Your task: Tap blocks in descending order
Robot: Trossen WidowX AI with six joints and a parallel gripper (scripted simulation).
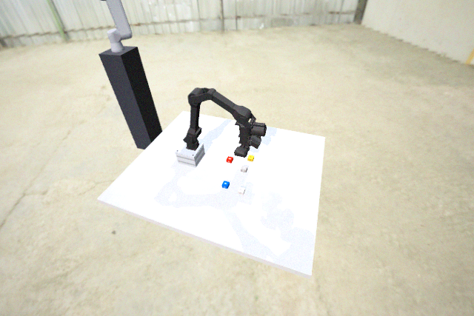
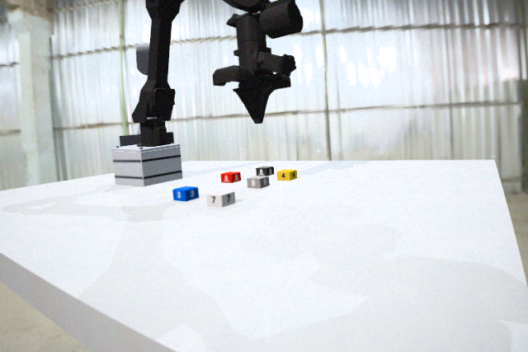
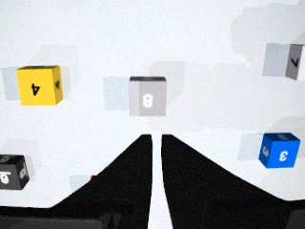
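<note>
My gripper tip is now 15 cm to the left of the white block, 11 cm above it and 1 cm short of it. From my gripper tip the other things lie so: yellow 4 block: 11 cm below, 10 cm to the left, 1 cm ahead; red block: 12 cm behind, 11 cm below, 5 cm to the left; grey block marked 8: 11 cm below, 1 cm behind.
</note>
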